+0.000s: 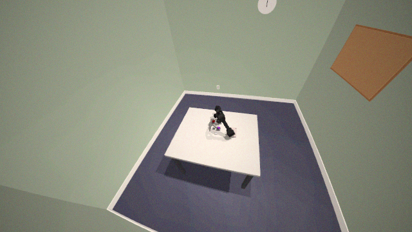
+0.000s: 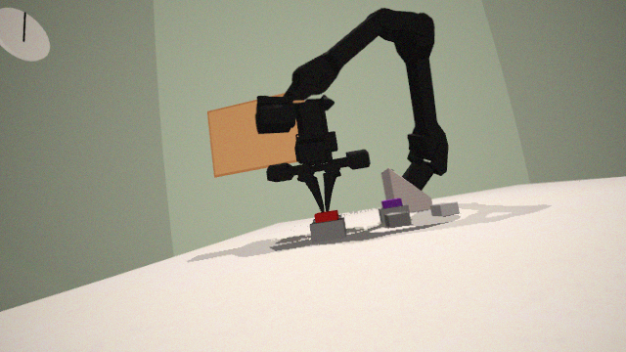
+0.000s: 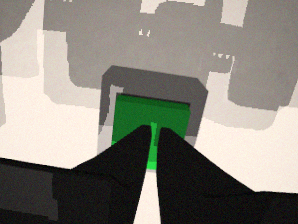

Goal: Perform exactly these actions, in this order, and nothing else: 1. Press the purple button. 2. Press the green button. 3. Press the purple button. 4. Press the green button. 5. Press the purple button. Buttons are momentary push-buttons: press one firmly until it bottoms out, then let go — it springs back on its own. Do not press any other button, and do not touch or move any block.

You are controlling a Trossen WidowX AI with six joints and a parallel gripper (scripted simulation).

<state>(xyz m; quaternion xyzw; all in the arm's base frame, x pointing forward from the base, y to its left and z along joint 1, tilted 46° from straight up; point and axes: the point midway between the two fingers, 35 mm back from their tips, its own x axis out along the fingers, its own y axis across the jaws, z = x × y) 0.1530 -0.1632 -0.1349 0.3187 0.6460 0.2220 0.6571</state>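
Now: the green button 10 mm below my gripper tip. The rest, counted from my gripper tip: purple button 120 mm to the left, 10 mm ahead; red button 90 mm ahead.
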